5 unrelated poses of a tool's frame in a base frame.
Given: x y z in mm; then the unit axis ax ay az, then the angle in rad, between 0 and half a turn.
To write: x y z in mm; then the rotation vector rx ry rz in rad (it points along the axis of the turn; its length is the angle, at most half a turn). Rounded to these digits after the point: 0 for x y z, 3 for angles.
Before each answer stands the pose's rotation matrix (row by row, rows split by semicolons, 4 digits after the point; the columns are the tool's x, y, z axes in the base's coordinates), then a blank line. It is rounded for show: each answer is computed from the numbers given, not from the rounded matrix.
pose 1, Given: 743 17 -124 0.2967 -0.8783 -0.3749 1.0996
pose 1, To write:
0.5020 0.1918 -0.8433; -0.4763 0.8752 -0.0846; 0.7219 0.4442 0.5307

743 17 -124 0.326 -0.966 -0.412
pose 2, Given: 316 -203 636 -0.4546 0.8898 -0.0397 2.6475
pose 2, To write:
-0.4918 -0.7418 0.4559; -0.7795 0.6084 0.1492; -0.3880 -0.2820 -0.8774

316 -203 636 -1.204 2.356 -0.105
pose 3, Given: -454 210 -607 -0.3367 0.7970 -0.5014 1.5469
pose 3, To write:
0.1346 0.2393 0.9616; -0.7632 0.6439 -0.0535; -0.6320 -0.7267 0.2693

-454 210 -607 -0.521 1.233 -0.776
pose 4, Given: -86 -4 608 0.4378 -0.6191 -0.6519 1.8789
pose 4, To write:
-0.0534 0.2680 -0.9619; -0.9745 0.1963 0.1088; 0.2180 0.9432 0.2506

-86 -4 608 0.823 -1.163 -1.225
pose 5, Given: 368 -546 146 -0.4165 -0.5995 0.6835 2.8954
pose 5, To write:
-0.6281 0.3253 -0.7068; 0.6584 -0.2619 -0.7056; -0.4146 -0.9086 -0.0496

368 -546 146 -1.206 -1.736 1.979
